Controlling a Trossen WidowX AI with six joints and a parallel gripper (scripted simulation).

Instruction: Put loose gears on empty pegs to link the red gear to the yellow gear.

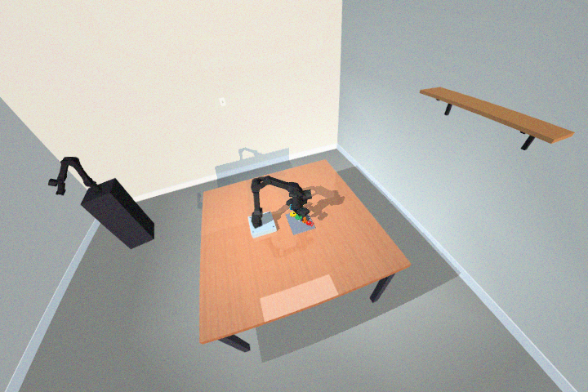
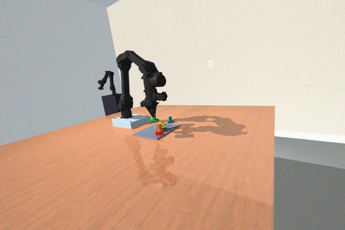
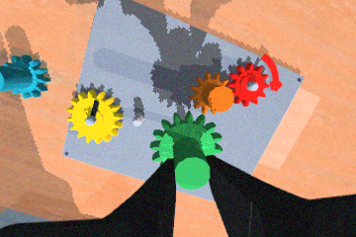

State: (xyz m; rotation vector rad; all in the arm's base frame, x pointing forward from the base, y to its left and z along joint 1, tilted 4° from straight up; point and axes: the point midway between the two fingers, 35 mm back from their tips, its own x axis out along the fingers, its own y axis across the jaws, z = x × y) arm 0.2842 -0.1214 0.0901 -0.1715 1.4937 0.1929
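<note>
Right now the green gear is 10 mm below my gripper tip. Also, from my gripper tip: red gear (50 mm ahead, 60 mm to the right, 70 mm below); yellow gear (90 mm to the left, 70 mm below); orange gear (40 mm ahead, 20 mm to the right, 60 mm below).
</note>
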